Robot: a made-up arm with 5 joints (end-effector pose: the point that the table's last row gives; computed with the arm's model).
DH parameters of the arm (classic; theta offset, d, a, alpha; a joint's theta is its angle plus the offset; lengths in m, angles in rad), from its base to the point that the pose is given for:
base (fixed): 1.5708 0.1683 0 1.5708
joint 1: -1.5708 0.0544 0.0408 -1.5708
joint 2: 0 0.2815 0.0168 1.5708
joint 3: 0 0.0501 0.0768 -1.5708
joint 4: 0 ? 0.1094 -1.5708
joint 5: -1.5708 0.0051 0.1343 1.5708
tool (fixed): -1.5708 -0.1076 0 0
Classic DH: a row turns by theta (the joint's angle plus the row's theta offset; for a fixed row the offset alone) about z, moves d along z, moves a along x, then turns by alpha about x.
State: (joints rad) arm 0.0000 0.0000 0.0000 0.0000 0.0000
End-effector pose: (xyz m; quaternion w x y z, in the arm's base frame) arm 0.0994 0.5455 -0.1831 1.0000 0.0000 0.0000 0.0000
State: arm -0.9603 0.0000 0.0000 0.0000 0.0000
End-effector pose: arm 0.0994 0.0248 -0.4801 0.8869 -0.4619 0.0000 0.0000
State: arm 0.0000 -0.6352 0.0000 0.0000 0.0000
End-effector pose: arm 0.2749 0.5455 -0.0958 0.9500 0.0000 -0.3123 0.0000
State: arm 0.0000 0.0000 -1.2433 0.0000 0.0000
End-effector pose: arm 0.0994 0.0882 -0.2338 0.8129 -0.5824 0.0000 0.0000
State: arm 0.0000 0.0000 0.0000 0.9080 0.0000
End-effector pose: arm -0.0697 0.5455 -0.0956 0.8987 0.0000 0.4386 0.0000
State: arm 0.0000 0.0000 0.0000 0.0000 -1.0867
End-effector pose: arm 0.0994 0.5689 -0.0067 0.8560 0.5170 0.0000 0.0000
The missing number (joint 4, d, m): 0.1297
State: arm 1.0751 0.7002 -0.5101 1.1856 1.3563
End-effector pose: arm -0.2193 0.1702 0.3541 0.5285 -0.3221 0.3291 0.7132
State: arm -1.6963 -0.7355 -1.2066 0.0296 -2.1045
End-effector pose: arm 0.2007 -0.1719 -0.1342 0.8634 -0.3588 -0.1083 0.3379
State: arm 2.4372 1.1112 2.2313 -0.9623 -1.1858
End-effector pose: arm 0.3201 -0.1507 0.2769 0.5485 -0.3167 -0.4793 0.6075
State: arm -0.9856 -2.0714 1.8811 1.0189 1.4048
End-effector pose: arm 0.0584 0.0603 -0.3510 0.2062 -0.4665 -0.4576 0.7284
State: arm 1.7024 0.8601 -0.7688 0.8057 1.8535
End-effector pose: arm -0.1386 0.0534 0.2988 0.5936 -0.4209 -0.1511 0.6691
